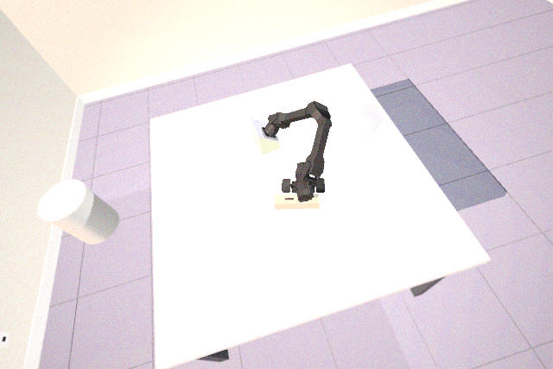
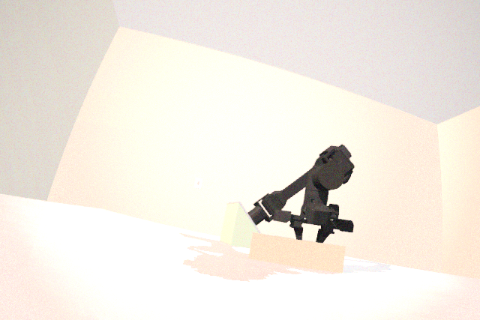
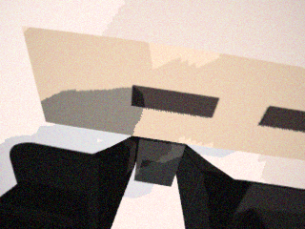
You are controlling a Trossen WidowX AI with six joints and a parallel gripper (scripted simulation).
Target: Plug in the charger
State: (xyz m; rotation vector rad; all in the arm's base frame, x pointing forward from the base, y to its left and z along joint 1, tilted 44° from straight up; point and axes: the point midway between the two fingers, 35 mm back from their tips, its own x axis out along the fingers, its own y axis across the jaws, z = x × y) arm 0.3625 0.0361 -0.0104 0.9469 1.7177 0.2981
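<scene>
The two-prong charger is 2 cm ahead of my gripper tip, 1 cm to the right of it and 1 cm above it.
</scene>
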